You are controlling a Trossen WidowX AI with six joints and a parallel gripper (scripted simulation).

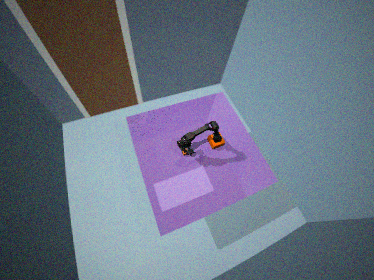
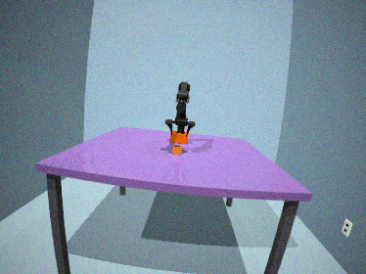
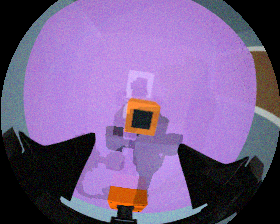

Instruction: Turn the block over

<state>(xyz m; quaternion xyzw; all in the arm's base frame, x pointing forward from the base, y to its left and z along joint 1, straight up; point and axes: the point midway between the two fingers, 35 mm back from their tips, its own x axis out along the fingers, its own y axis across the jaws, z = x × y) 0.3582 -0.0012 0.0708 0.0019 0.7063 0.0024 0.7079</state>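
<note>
The block lies 8 cm below my gripper tip.
</note>
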